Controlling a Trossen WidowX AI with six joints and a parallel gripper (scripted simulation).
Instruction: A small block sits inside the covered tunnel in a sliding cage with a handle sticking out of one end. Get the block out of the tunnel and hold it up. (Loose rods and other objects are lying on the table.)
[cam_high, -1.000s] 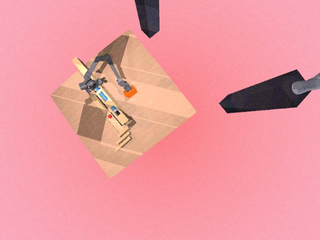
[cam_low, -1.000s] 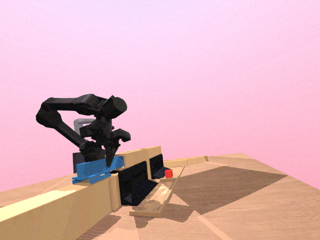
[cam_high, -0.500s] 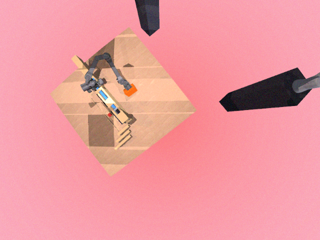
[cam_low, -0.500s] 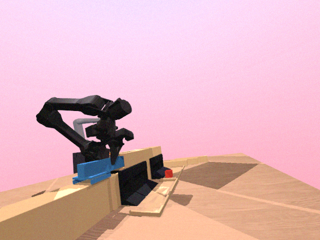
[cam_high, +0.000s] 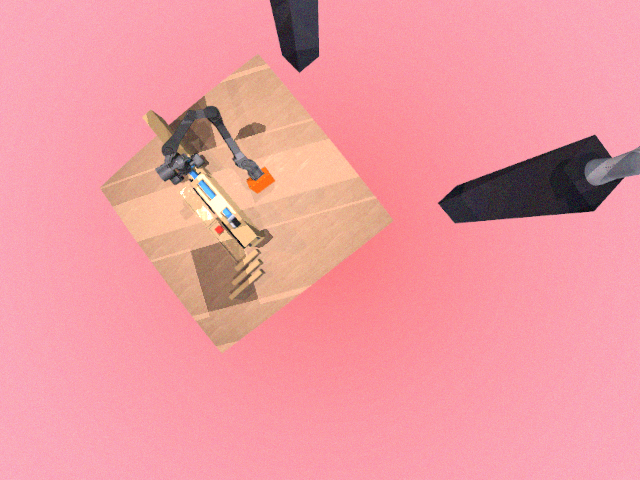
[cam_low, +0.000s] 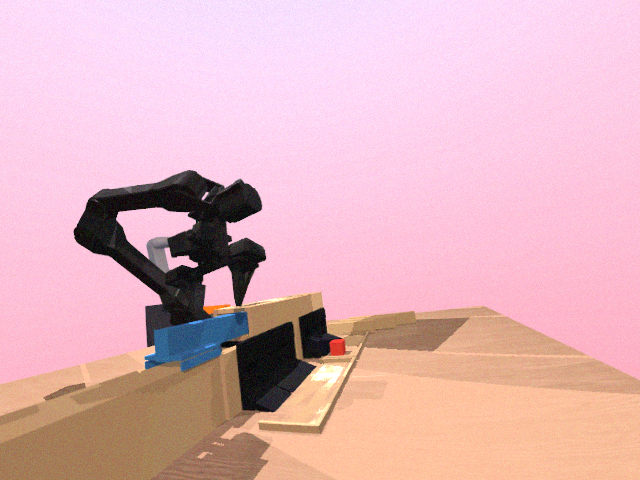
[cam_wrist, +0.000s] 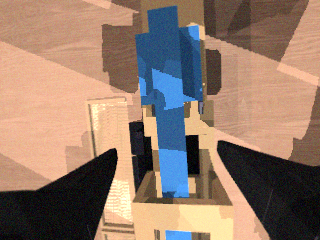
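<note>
My gripper tip is 80 mm above the tan covered tunnel, 30 mm to the right of it and 20 mm short of it. Round my gripper tip: red block (290 mm to the left, 140 mm below, 120 mm ahead).
</note>
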